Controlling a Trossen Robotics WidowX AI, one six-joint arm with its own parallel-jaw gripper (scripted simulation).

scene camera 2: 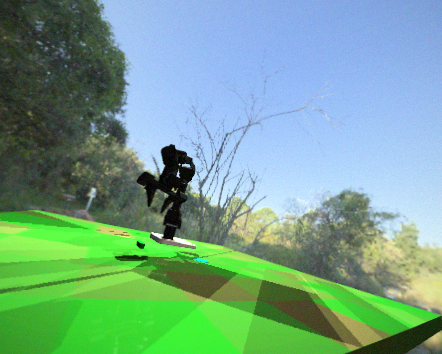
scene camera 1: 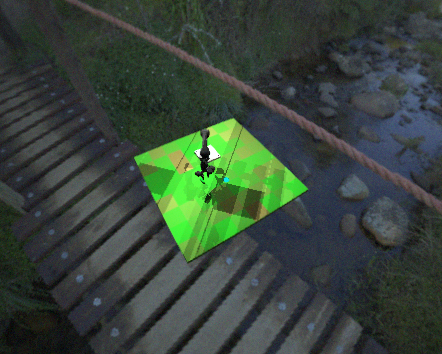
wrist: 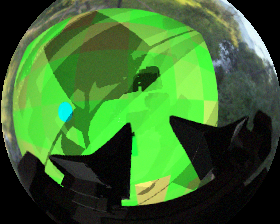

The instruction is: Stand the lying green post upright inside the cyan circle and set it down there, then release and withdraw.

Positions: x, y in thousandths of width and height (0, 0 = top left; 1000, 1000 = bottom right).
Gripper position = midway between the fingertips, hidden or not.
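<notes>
My gripper (scene camera 2: 352, 592) is visible to me, and I can see that same gripper in the wrist view (wrist: 538, 547) as well.
</notes>
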